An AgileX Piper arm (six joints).
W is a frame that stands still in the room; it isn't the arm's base.
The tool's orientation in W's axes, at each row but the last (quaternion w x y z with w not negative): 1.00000, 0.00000, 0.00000, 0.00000; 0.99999, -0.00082, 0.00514, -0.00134; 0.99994, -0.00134, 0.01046, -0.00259; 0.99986, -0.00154, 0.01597, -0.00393; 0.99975, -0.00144, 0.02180, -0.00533; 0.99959, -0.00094, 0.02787, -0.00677; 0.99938, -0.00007, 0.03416, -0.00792; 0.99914, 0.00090, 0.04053, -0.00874; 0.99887, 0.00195, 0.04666, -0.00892; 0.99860, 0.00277, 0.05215, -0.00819; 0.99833, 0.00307, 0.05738, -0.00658
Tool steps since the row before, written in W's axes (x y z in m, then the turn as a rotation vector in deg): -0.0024, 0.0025, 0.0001, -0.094, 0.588, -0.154; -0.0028, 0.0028, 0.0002, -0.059, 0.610, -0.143; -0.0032, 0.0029, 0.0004, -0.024, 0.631, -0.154; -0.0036, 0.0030, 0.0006, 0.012, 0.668, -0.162; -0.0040, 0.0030, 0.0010, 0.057, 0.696, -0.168; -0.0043, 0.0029, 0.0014, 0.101, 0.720, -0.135; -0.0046, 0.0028, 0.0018, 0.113, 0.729, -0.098; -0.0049, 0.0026, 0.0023, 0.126, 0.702, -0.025; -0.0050, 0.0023, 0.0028, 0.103, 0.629, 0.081; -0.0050, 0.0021, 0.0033, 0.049, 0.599, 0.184; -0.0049, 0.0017, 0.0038, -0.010, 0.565, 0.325
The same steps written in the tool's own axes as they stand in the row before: -0.0024, 0.0025, 0.0001, -0.094, 0.588, -0.154; -0.0028, 0.0028, 0.0002, -0.059, 0.610, -0.143; -0.0032, 0.0029, 0.0003, -0.024, 0.631, -0.153; -0.0036, 0.0030, 0.0005, 0.012, 0.669, -0.160; -0.0041, 0.0030, 0.0008, 0.057, 0.697, -0.164; -0.0044, 0.0028, 0.0012, 0.099, 0.722, -0.128; -0.0048, 0.0027, 0.0015, 0.108, 0.731, -0.090; -0.0051, 0.0025, 0.0019, 0.115, 0.704, -0.016; -0.0053, 0.0022, 0.0023, 0.084, 0.631, 0.087; -0.0053, 0.0020, 0.0027, 0.020, 0.601, 0.184; -0.0053, 0.0017, 0.0032, -0.054, 0.567, 0.318
